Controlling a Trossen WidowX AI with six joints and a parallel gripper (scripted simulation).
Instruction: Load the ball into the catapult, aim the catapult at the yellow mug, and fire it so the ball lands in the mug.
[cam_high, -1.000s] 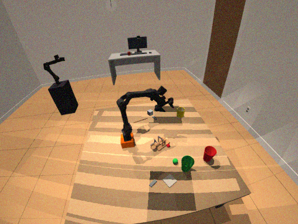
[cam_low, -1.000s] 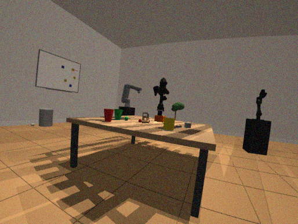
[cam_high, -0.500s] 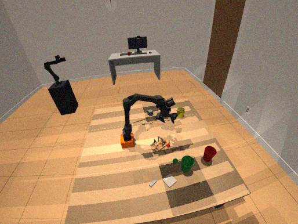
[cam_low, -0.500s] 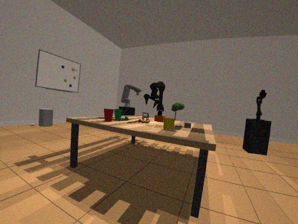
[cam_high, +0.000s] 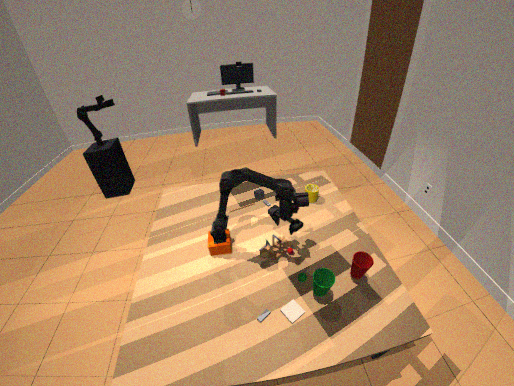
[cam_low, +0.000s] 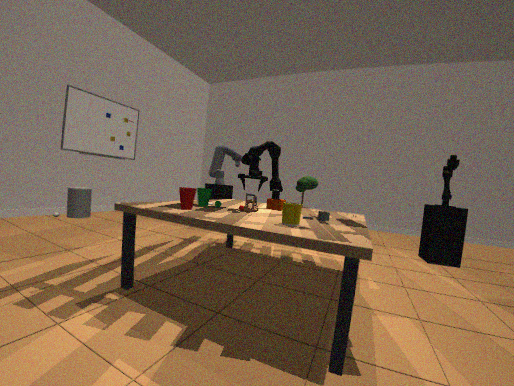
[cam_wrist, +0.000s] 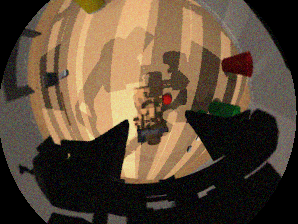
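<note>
The red ball lies 110 mm below my gripper tip, 50 mm to the right of it and 20 mm ahead of it. Also, from my gripper tip: green cup (300 mm to the right, 100 mm below, 80 mm ahead); green ball (220 mm to the right, 110 mm below, 20 mm ahead); wooden catapult (80 mm below, 70 mm behind, 20 mm to the right).
</note>
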